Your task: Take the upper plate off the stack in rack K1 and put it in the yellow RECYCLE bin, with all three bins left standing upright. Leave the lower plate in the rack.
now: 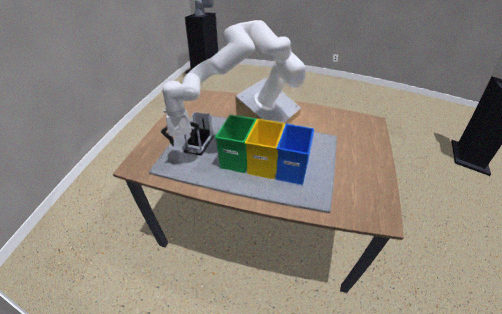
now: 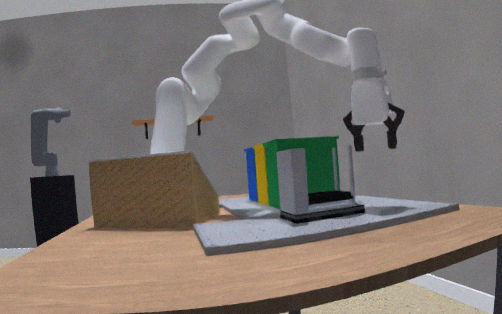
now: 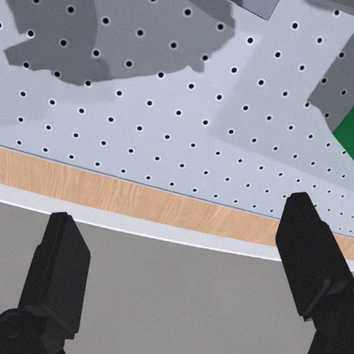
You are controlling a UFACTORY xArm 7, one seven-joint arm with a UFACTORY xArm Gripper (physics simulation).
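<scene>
Rack K1 has a grey side panel, thin upright posts and a black base. Dark plate-like shapes lie low inside it; I cannot tell the upper plate from the lower. The yellow RECYCLE bin stands upright between the green bin and the blue bin, both upright. My gripper is open and empty, pointing down, above and to the outer side of the rack, away from the bins.
The grey perforated board lies on the wooden table. The arm's wedge-shaped base stands behind the bins. The green bin is the bin nearest the rack.
</scene>
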